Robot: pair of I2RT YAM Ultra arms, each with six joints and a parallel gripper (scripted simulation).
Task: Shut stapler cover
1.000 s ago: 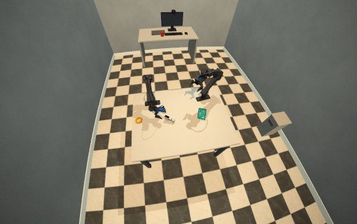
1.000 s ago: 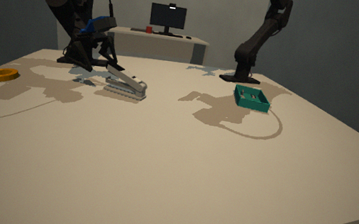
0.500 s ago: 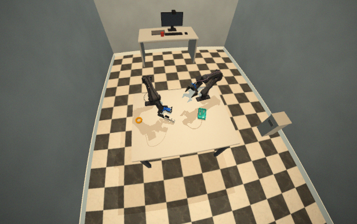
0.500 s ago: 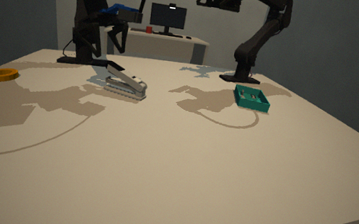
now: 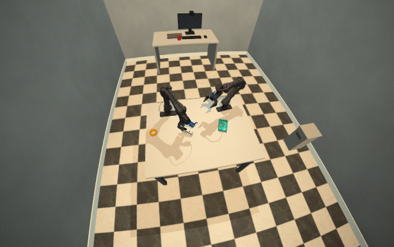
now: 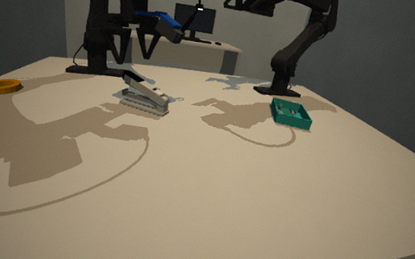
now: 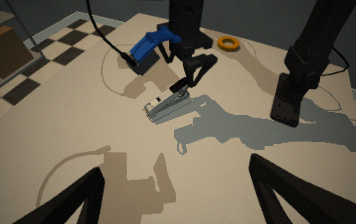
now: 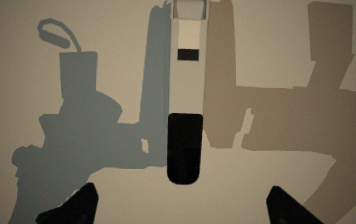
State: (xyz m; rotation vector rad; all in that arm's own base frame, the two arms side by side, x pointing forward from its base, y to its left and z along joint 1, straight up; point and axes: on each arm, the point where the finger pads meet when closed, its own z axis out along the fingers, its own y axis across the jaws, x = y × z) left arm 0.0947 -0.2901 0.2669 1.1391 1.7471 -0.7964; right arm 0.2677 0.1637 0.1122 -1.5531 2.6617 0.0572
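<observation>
My right hand is 8 cm above the stapler, 3 cm to the right of it and 2 cm short of it. The rest, counted from my right hand: teal tray (43 cm to the left, 10 cm below, 2 cm behind); then orange ring (34 cm to the right, 10 cm below, 3 cm behind).
</observation>
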